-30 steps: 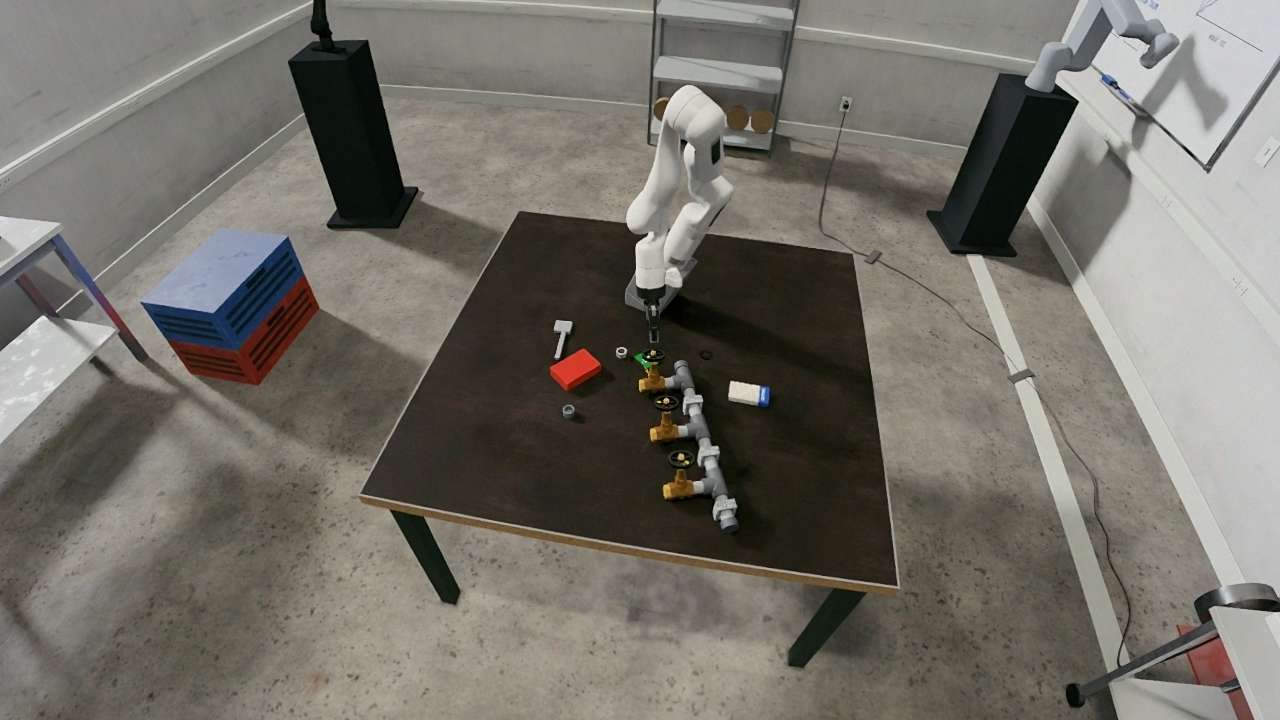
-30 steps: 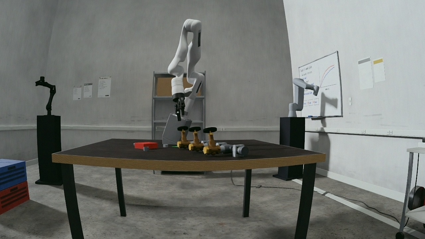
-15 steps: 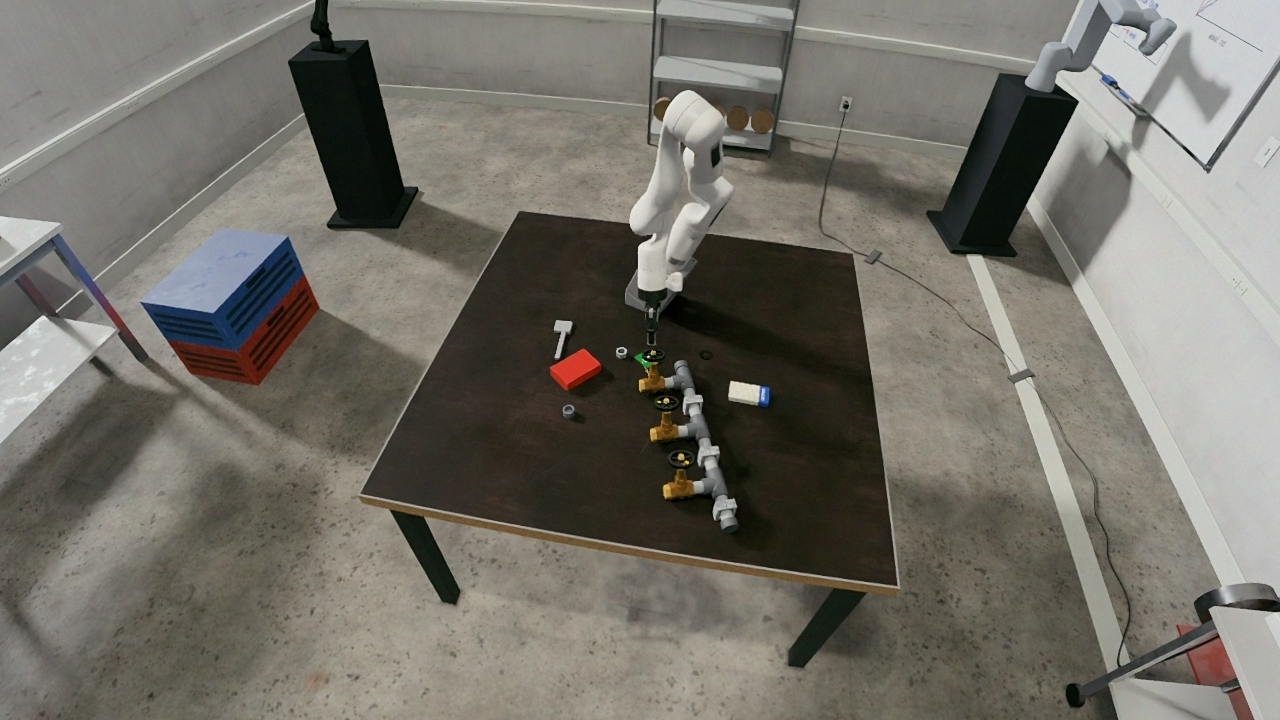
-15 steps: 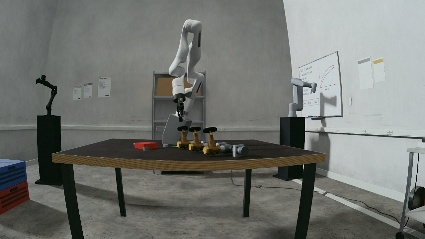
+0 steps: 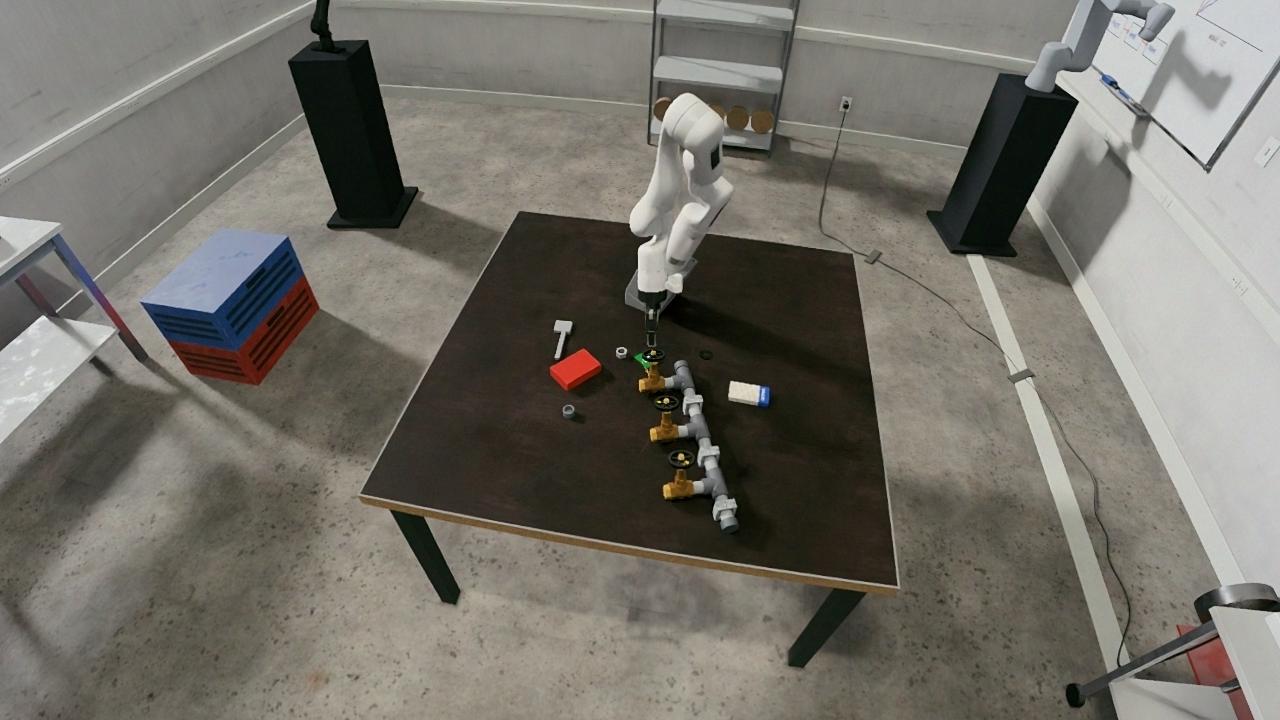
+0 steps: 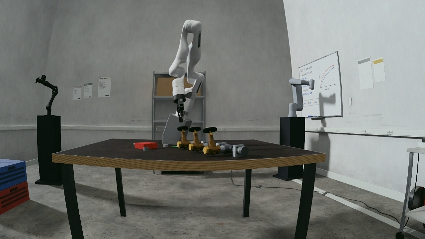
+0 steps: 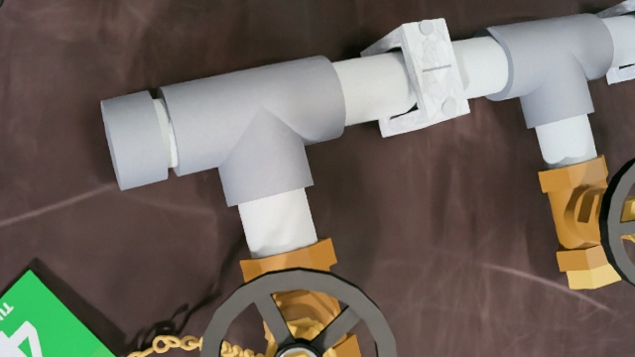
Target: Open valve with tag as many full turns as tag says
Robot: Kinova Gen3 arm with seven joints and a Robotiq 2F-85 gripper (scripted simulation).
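Right now the green tag is 170 mm below my hand, 70 mm behind it and 10 mm to the right of it. From my hand the other things lie so: white-and-blue box 280 mm to the left, 160 mm below, 50 mm ahead; red block 210 mm to the right, 150 mm below, 20 mm behind; small grey ring 220 mm to the right, 160 mm below, 130 mm ahead.
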